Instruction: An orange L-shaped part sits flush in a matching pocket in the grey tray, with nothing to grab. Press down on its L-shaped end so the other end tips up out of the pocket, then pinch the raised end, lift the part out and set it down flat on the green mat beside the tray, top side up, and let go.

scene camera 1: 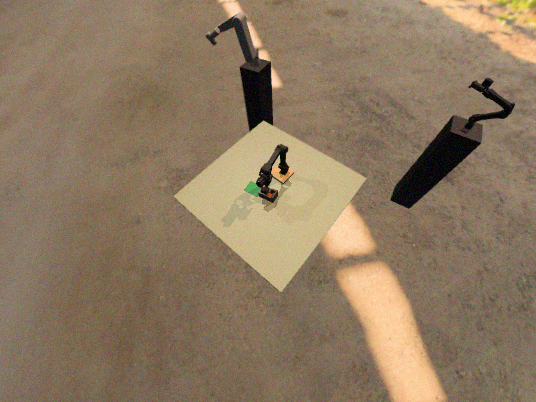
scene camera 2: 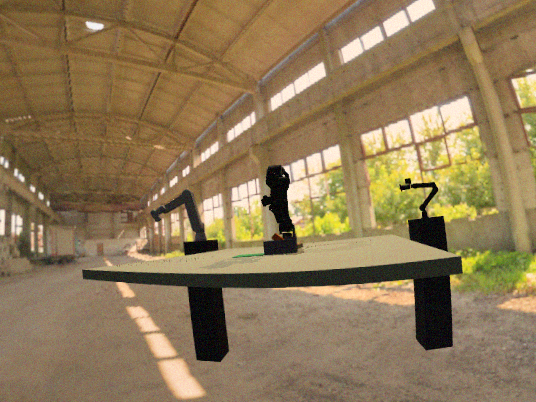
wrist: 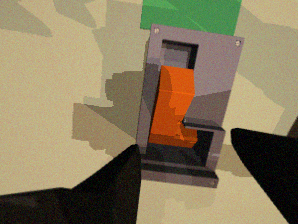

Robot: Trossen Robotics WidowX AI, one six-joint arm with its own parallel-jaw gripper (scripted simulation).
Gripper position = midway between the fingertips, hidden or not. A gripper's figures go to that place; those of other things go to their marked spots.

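Labels:
My gripper (wrist: 184, 143) is here, 0.11 m from the lens. There is an orange L-shaped part (wrist: 175, 90) too, and I find that part 0.15 m from the lens.

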